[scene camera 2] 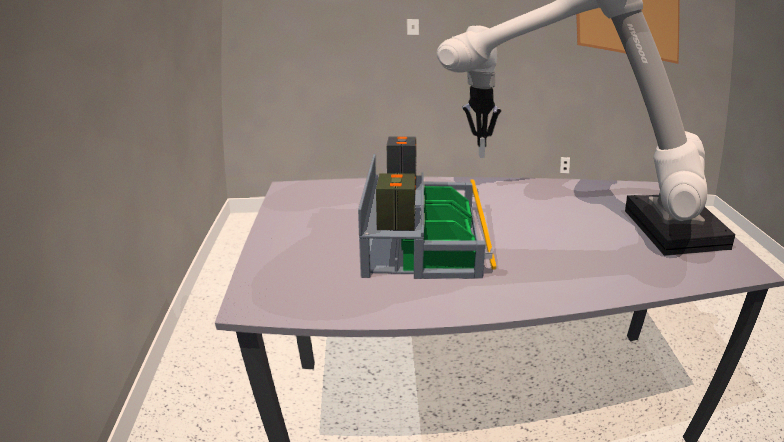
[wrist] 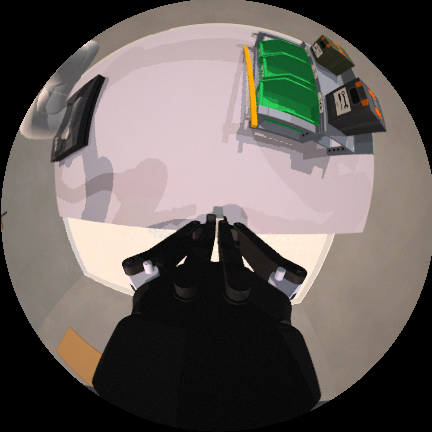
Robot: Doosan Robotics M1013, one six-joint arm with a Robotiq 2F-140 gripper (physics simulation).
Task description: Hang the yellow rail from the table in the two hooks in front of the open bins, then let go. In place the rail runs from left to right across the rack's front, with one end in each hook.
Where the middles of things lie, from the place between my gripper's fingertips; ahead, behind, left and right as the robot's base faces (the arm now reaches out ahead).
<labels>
Right now my hand is 28 cm to the right of the dark grey case (scene camera 2: 401,151), 23 cm short of it and 6 cm below it. From my hand the other things lie so: olive case (scene camera 2: 395,193) 51 cm to the left, 22 cm ahead, 5 cm above.
</labels>
